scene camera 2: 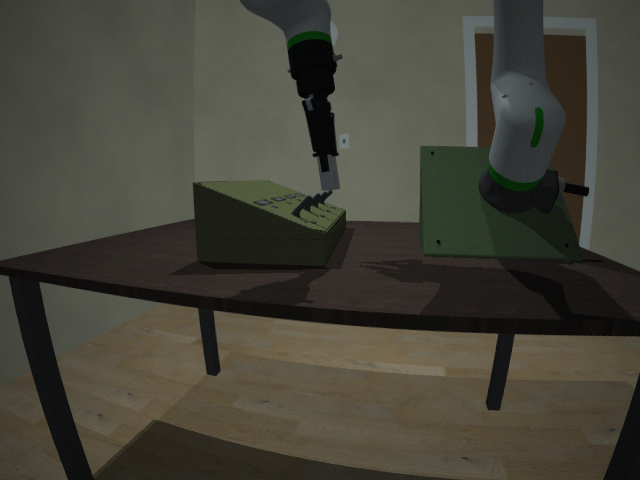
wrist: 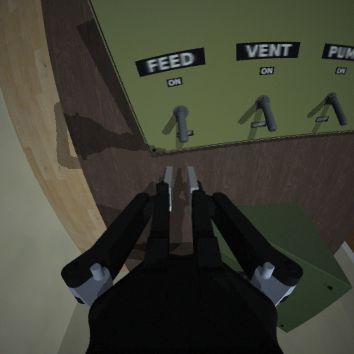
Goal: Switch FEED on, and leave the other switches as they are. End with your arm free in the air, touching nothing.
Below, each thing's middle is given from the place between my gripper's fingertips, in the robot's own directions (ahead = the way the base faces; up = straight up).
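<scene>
Olive switch box (scene camera 2: 254,222): from my hand, 15 cm to the right of it, 18 cm ahead of it, 6 cm below it.
</scene>
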